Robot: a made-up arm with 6 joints.
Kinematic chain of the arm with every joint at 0, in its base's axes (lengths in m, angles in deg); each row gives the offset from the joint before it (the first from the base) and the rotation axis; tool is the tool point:
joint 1: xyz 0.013 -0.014 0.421 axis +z
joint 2: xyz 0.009 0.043 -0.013 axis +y
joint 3: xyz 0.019 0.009 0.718 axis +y
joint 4: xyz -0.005 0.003 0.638 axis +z
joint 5: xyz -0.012 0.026 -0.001 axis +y
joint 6: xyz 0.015 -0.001 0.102 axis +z
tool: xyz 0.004 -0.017 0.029
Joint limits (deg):
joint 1: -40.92..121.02
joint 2: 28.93..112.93
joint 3: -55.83..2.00
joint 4: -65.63..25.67
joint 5: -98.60..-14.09
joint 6: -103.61..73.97
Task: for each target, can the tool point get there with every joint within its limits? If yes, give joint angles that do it. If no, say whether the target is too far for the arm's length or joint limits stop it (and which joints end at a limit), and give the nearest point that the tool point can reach.
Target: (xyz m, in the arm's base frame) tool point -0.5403 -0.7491 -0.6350
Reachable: no: joint limits stop it (at a limit: joint 1, joint 2, joint 3, joint 4, joint 5) | nearest point 0.9862 -0.8535 -0.0265 | short by 1.647 m
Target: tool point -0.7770 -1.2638 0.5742
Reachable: no: joint limits stop it (at a limit: joint 1, joint 2, joint 3, joint 5, joint 6) | nearest point -0.1288 -0.0930 1.5303 | short by 1.645 m
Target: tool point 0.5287 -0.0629 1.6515
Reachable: yes | joints -12.83 46.53 -44.31 -4.48 -25.11 -15.87
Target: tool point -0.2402 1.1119 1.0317
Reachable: yes | joints 96.00 80.45 -30.73 -29.82 -88.64 14.91
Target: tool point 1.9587 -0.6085 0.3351
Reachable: no: too far | nearest point 1.4481 -0.4525 0.3543 | short by 0.534 m
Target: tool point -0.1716 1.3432 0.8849
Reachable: yes | joints 93.06 81.33 -16.72 -29.85 -47.24 41.59
